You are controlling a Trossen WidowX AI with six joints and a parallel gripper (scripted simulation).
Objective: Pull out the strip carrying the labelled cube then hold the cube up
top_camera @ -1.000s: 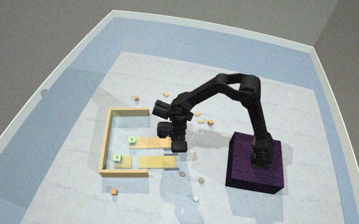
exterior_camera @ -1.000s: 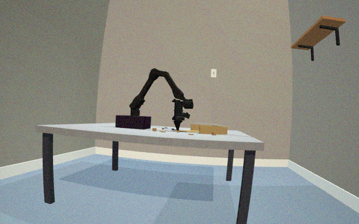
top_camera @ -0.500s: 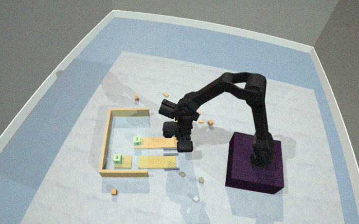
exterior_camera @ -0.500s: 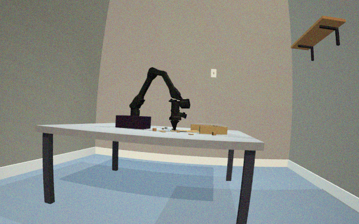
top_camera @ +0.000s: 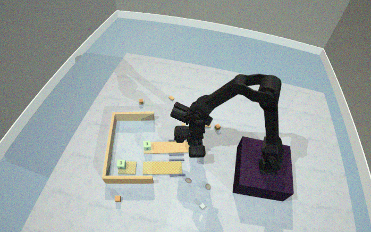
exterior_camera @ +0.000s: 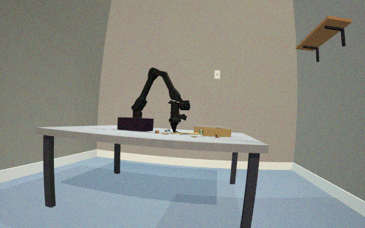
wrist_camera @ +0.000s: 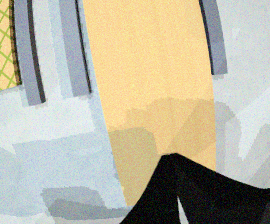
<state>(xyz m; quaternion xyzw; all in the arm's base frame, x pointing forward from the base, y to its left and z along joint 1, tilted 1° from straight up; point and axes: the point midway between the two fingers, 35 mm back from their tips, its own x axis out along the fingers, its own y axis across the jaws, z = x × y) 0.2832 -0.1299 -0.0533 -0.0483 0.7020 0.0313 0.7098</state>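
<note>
Right now the strip is 12 cm ahead of my gripper tip and 11 cm to the left of it. Also, from my gripper tip: white cube: 4 cm behind, 26 cm to the left.
</note>
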